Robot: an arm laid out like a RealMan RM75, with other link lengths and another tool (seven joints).
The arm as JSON. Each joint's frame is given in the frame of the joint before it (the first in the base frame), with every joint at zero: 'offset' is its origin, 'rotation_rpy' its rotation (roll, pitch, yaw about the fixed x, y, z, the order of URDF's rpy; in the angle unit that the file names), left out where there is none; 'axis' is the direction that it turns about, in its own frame. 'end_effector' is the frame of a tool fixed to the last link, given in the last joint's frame.
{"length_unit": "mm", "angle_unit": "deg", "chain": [
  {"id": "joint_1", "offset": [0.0, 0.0, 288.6], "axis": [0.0, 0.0, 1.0]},
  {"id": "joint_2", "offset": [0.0, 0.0, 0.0], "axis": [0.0, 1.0, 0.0]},
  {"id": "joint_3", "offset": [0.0, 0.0, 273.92], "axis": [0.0, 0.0, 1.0]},
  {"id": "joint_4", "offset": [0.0, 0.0, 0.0], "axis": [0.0, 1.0, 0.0]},
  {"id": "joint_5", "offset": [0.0, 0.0, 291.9], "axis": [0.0, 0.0, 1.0]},
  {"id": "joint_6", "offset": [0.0, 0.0, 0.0], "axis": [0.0, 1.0, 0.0]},
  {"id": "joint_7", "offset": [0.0, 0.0, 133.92], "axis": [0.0, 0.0, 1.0]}
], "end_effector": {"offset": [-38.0, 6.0, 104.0], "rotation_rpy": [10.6, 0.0, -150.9]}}
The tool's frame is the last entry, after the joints.
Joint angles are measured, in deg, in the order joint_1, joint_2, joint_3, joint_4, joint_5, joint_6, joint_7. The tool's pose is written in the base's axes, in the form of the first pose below.
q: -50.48 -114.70 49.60 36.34 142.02 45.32 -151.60
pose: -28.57 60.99 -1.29 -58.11 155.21 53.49
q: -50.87 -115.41 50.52 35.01 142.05 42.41 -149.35
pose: -28.74 61.26 -2.28 -55.11 157.18 55.23
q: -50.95 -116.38 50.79 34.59 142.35 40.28 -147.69
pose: -28.78 61.37 -3.08 -52.84 158.30 56.62
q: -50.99 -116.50 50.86 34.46 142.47 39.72 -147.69
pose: -28.81 61.46 -3.16 -52.68 158.25 57.13
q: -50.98 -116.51 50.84 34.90 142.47 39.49 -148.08
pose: -28.60 61.70 -2.87 -52.57 157.63 57.79
